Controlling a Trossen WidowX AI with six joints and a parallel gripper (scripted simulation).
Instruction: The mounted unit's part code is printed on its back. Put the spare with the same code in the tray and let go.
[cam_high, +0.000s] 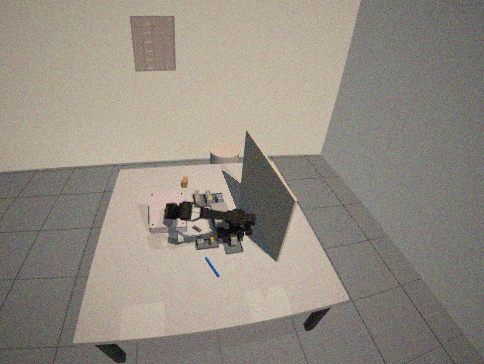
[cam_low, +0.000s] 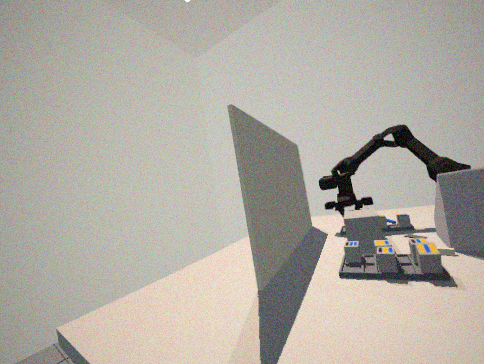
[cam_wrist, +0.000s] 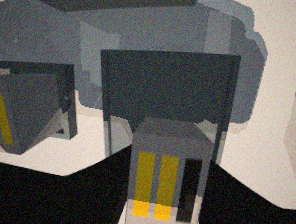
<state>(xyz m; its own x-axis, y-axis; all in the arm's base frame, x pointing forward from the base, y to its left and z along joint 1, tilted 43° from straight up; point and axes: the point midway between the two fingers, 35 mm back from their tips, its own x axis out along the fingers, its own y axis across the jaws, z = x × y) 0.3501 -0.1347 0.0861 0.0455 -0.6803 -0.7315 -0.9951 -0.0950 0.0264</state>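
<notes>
Right now the grey spare is 30 mm above my gripper tip. The rest, counted from my gripper tip: rack (150 mm behind, 20 mm below); then grey mounted unit (180 mm to the left, 60 mm behind, 20 mm above); then flat grey tray (30 mm below).
</notes>
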